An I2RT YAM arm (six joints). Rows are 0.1 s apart.
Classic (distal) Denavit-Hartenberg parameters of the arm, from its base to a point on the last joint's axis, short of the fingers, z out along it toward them. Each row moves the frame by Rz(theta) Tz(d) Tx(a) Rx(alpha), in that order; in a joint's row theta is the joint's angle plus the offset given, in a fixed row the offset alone. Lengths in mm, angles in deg.
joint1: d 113.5  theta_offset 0  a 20  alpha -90
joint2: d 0  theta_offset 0  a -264  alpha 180
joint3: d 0  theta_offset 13.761  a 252.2  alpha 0
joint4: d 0  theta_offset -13.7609  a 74  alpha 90
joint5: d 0  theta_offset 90  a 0  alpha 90
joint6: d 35.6  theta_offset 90  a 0  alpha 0
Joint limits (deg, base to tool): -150..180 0..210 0..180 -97..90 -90..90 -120..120
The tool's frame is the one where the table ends.
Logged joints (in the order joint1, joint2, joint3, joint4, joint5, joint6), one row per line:
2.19, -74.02, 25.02, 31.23, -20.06, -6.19
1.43, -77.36, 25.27, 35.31, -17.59, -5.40
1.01, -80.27, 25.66, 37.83, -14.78, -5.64
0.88, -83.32, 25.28, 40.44, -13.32, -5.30
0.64, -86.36, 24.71, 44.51, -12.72, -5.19
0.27, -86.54, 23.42, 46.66, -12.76, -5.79
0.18, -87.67, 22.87, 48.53, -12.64, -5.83
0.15, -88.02, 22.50, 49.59, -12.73, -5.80
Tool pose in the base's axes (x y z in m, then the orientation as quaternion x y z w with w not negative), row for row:
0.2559, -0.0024, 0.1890, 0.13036, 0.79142, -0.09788, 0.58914
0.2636, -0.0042, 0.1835, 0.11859, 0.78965, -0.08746, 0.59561
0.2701, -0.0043, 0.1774, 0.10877, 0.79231, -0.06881, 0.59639
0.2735, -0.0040, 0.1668, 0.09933, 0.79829, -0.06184, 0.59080
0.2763, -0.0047, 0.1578, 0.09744, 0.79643, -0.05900, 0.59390
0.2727, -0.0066, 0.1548, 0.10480, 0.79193, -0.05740, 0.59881
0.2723, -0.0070, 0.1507, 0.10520, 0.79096, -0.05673, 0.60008
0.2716, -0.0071, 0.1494, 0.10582, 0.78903, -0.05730, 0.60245
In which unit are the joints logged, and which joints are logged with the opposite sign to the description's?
The joints are logged in degrees. Opposite sign: joint2, joint5, joint6.
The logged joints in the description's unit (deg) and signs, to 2 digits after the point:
2.19, 74.02, 25.02, 31.23, 20.06, 6.19
1.43, 77.36, 25.27, 35.31, 17.59, 5.40
1.01, 80.27, 25.66, 37.83, 14.78, 5.64
0.88, 83.32, 25.28, 40.44, 13.32, 5.30
0.64, 86.36, 24.71, 44.51, 12.72, 5.19
0.27, 86.54, 23.42, 46.66, 12.76, 5.79
0.18, 87.67, 22.87, 48.53, 12.64, 5.83
0.15, 88.02, 22.50, 49.59, 12.73, 5.80

